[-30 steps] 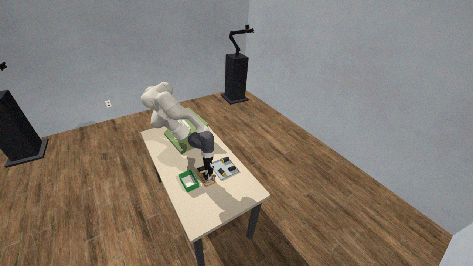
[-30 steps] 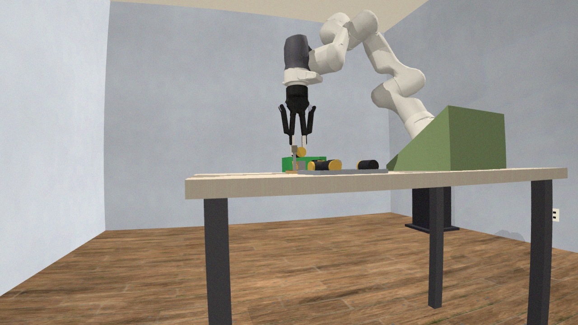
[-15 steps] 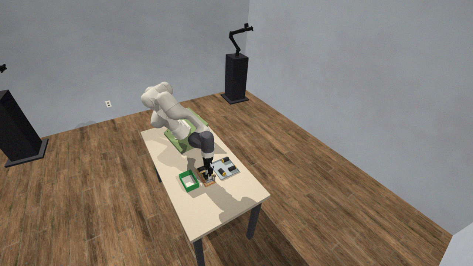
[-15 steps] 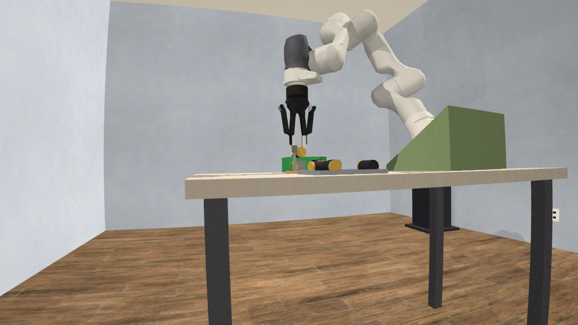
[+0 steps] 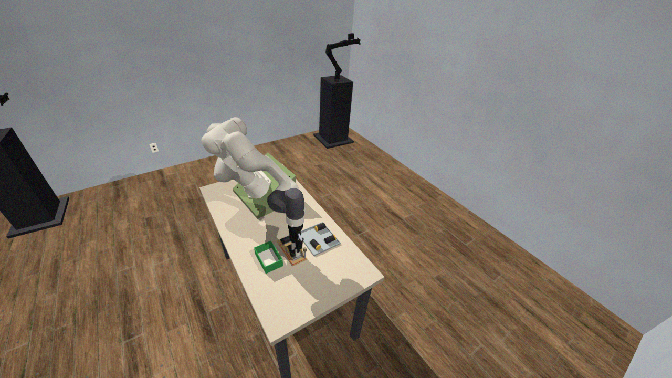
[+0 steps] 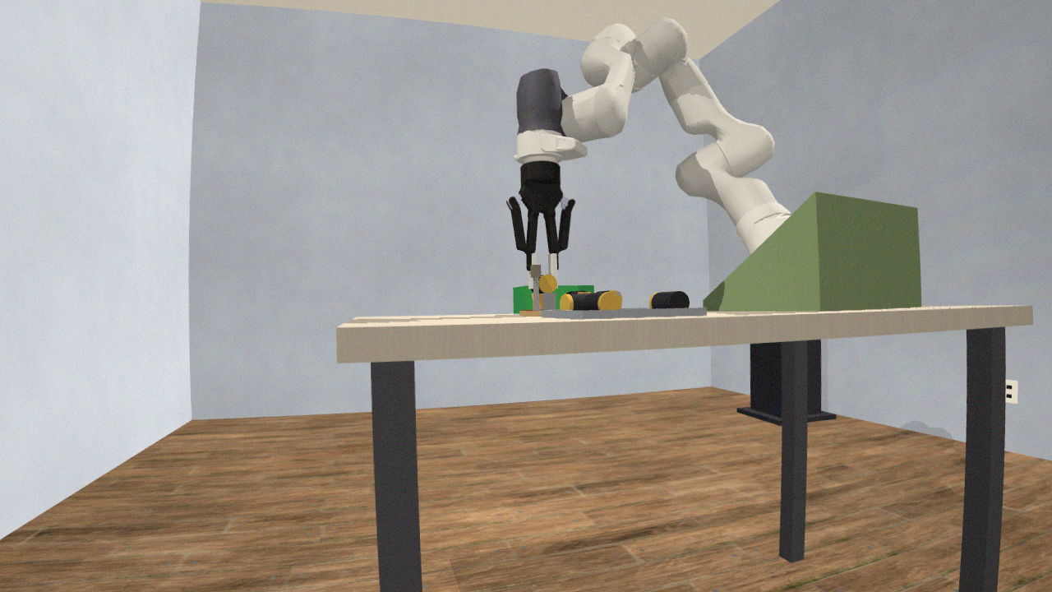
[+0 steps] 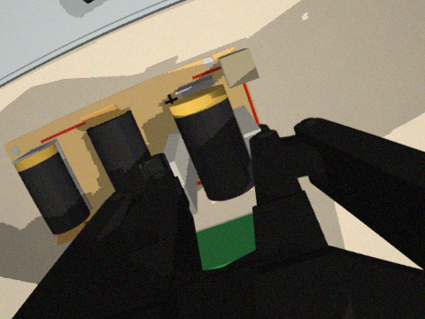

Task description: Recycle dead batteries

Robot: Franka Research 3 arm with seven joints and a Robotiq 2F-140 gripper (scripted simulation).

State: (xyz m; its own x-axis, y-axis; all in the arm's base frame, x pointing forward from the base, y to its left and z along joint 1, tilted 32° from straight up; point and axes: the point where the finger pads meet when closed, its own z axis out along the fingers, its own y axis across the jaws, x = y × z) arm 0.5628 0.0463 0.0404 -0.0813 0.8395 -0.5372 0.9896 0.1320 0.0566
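Now: the bulb post 40 mm to the left of my hand, 40 mm below it and 20 mm ahead of it. Round my hand: battery holder 80 mm below, 60 mm behind; then green recycling box 140 mm to the right, 70 mm below, 60 mm behind; then grey tray 180 mm to the left, 80 mm below, 80 mm behind.
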